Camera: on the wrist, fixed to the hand. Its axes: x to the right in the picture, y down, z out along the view.
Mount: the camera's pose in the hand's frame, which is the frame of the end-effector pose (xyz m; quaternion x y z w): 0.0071 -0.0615 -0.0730 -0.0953 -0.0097 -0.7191 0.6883
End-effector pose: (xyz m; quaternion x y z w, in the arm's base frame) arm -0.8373 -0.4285 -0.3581 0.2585 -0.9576 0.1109 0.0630
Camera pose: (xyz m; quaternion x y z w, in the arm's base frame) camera -0.8075 -0.4658 -0.2752 0.8616 -0.4844 -0.0627 0.1384
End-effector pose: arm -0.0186 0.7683 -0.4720 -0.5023 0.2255 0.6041 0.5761
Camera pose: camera 0.0647 0.7239 -0.4881 -0.5569 -0.2691 0.0279 0.7852
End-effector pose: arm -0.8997 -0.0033 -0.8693 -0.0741 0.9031 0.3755 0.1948
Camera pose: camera -0.9106 -0.0983 -0.8653 -0.7153 0.5306 0.2052 0.4058
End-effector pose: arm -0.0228 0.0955 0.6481 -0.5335 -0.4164 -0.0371 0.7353
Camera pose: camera -0.0070 0.0124 0.6929 -0.1382 -0.6738 -0.5888 0.4245
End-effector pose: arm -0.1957 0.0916 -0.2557 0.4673 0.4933 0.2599 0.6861
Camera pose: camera -0.2666 0.0992 -0.3196 -0.0960 0.6441 -0.2720 0.7084
